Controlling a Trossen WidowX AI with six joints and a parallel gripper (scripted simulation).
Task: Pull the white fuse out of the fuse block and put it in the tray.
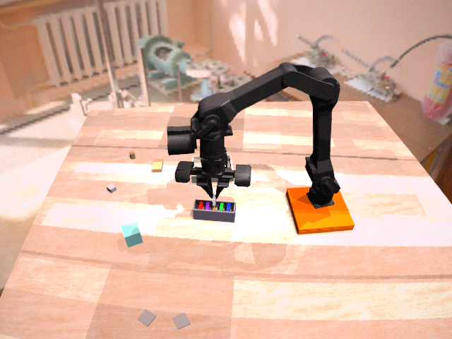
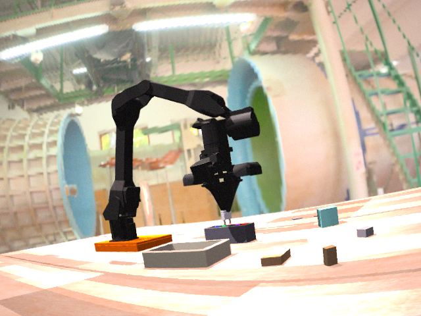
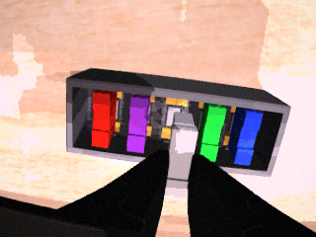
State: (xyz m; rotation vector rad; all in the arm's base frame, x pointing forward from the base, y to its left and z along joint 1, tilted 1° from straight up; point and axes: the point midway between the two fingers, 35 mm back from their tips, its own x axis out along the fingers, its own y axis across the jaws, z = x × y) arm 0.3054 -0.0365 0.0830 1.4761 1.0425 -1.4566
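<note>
The tray lies 19 cm to the right of my gripper tip, 7 cm below it and 3 cm behind it. Also, from my gripper tip: tan block (26 cm to the right, 14 cm ahead, 7 cm below); small grey cube (29 cm ahead, 18 cm to the right, 6 cm below); white fuse (1 cm below).
</note>
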